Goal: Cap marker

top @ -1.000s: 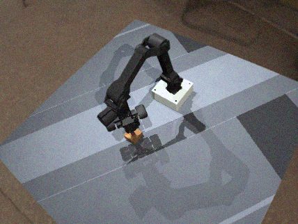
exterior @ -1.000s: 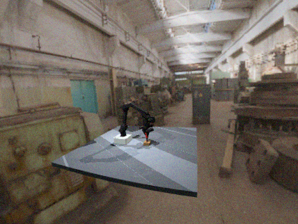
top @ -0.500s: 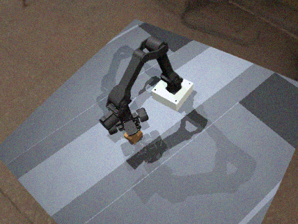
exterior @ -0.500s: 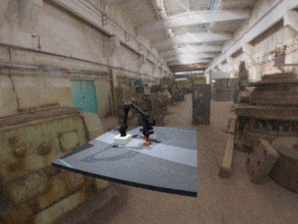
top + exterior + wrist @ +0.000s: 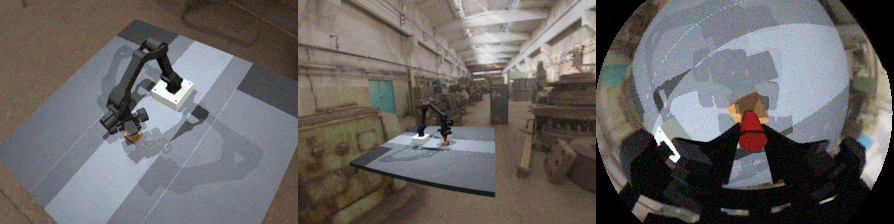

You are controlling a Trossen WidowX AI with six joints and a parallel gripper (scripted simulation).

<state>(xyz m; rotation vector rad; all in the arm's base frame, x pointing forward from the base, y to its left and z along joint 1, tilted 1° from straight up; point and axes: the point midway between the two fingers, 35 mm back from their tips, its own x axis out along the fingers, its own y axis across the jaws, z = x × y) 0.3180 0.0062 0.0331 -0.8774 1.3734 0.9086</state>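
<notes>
Now: the red cap 1 cm above my gripper tip.
</notes>
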